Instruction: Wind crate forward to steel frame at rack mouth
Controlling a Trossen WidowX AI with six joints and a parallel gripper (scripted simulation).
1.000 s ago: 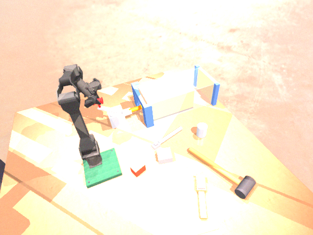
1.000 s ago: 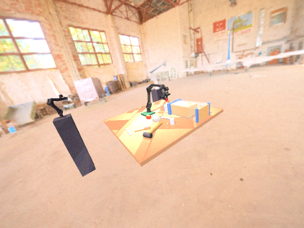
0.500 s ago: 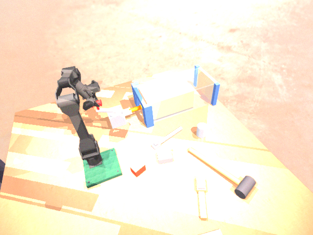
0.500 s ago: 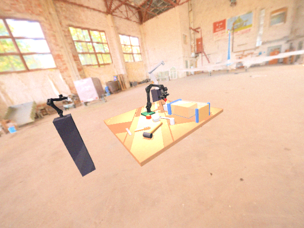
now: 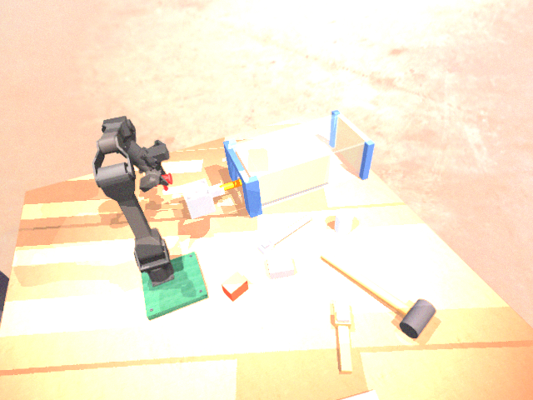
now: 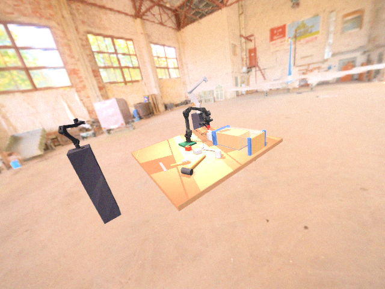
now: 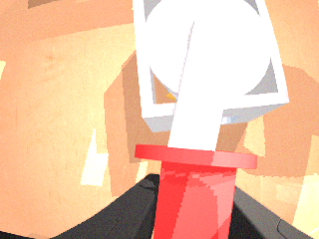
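My gripper tip is now 20 mm short of the white crank handle, 10 mm to the left of it and 30 mm above it. Round my gripper tip: blue steel frame: 240 mm ahead, 40 mm to the right, 30 mm below; then hand winch: 60 mm ahead, 40 mm to the right, 100 mm below; then red grip: 10 mm behind.
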